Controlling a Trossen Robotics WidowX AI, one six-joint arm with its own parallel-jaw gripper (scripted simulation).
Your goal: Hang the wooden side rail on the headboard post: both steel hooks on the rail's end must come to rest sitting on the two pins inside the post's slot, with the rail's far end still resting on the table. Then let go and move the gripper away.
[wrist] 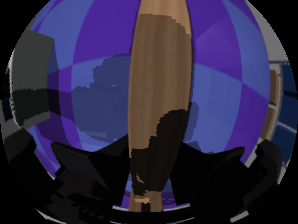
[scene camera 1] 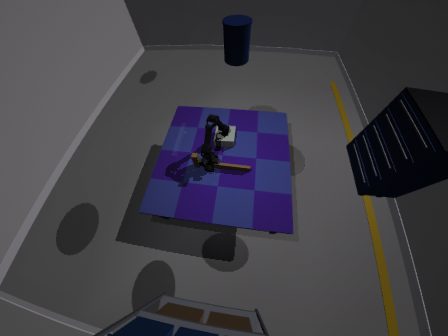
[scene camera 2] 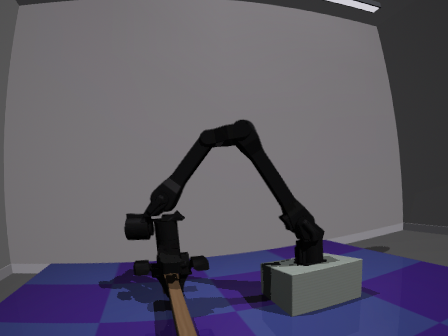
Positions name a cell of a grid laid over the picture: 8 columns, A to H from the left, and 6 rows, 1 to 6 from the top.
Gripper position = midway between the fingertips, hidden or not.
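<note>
Wooden side rail (wrist: E3) visible. My gripper (wrist: E4) too. Again the gripper (scene camera 2: D6).
</note>
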